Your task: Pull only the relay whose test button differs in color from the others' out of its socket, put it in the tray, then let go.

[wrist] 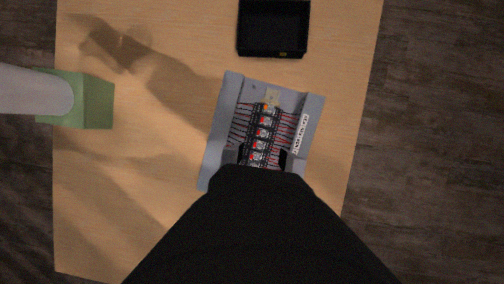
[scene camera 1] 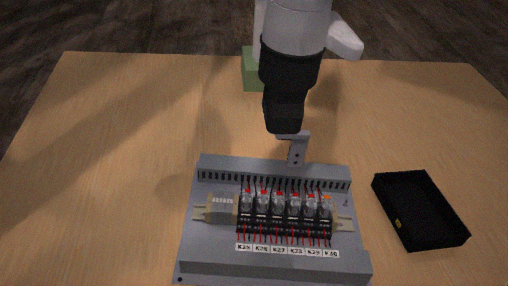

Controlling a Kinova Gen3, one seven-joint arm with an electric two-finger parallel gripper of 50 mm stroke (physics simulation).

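Frame: origin at the arm's base, x ahead, y left, z up, level; centimetres.
Seen in the pictures: gripper, between the fingertips: (wrist: 261,153) (scene camera 1: 290,151); arm's base, origin of its link: (wrist: 56,95).
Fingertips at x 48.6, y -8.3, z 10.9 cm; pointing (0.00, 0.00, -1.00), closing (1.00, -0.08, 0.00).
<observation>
Pixels of each thing's top centre, then the offset from my fingertips to it. "pt": a spot on its surface instead.
- relay with the orange test button, centre of its top: (scene camera 1: 328,200) (wrist: 269,107) dz -10.9, dx +1.4, dy +8.1 cm
- black tray, a spot on its surface: (scene camera 1: 392,215) (wrist: 274,54) pt dz -16.3, dx +2.1, dy +22.0 cm
- grey panel, a spot on its surface: (scene camera 1: 210,242) pt dz -13.5, dx +5.7, dy -12.5 cm
- slotted duct, centre of its top: (scene camera 1: 275,166) (wrist: 218,134) dz -13.5, dx -9.9, dy +1.6 cm
- second grey duct, centre of its top: (scene camera 1: 276,255) (wrist: 297,156) dz -13.5, dx +9.2, dy -2.4 cm
The relay with the orange test button (scene camera 1: 326,205) (wrist: 270,109) sits upright in the end socket of the row, above label K30, on the side nearest the tray. The other relays (scene camera 1: 278,203) (wrist: 262,133) in the row have red buttons and stand in their sockets. My gripper (scene camera 1: 296,161) (wrist: 261,153) is open, with nothing between its fingers. It hangs above the relay row; in the wrist view it is over the red-button relays, away from the orange one. The black tray (scene camera 1: 392,215) (wrist: 272,54) lies apart from the panel, and no relay shows in it.
The relays stand on a grey panel (scene camera 1: 210,242) between a slotted duct (scene camera 1: 275,167) (wrist: 220,130) and a second grey duct (scene camera 1: 275,270). Terminal blocks (scene camera 1: 221,210) adjoin the K25 end. Red and black wires run beside the sockets. A green block (scene camera 1: 251,75) (wrist: 97,102) stands at the arm's base.
</observation>
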